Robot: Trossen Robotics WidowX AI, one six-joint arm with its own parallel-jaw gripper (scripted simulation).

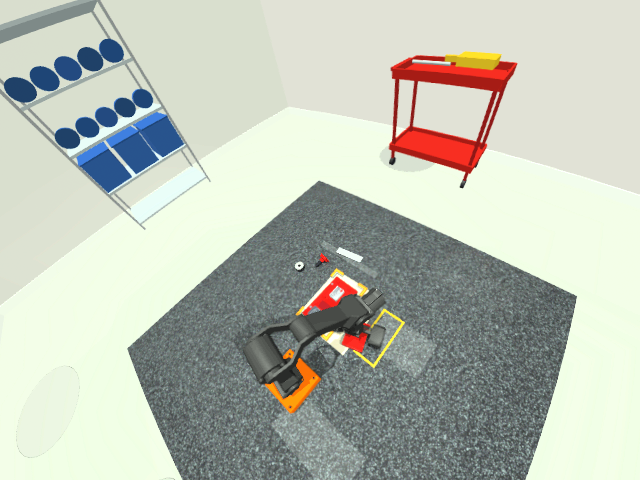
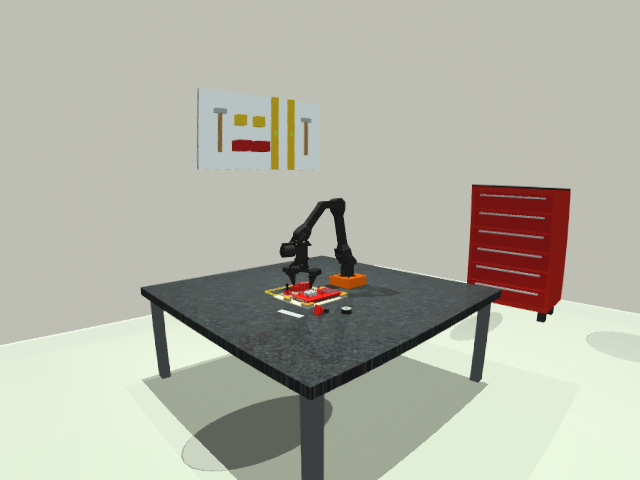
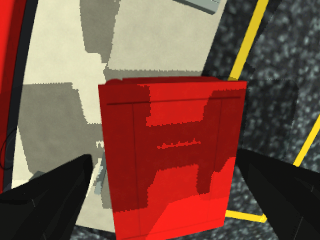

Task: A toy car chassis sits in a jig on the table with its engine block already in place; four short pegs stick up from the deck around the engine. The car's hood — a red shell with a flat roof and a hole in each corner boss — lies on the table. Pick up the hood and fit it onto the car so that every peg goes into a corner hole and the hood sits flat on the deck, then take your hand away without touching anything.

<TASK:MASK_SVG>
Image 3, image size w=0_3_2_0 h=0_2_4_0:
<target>gripper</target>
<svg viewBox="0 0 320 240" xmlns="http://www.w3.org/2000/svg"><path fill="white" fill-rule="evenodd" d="M91 154L83 154L29 182L0 193L0 240L70 240L72 231L75 228L74 225L82 209L82 204L88 193L94 170ZM239 149L237 166L279 240L320 240L320 173L303 167L297 167L291 163L283 162L251 150Z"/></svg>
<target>red hood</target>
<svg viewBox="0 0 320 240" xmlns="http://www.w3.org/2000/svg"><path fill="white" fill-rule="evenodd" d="M247 81L223 81L215 77L198 76L123 77L122 80L113 79L104 85L98 85L109 193L112 202L116 240L165 240L224 226Z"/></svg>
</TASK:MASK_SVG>
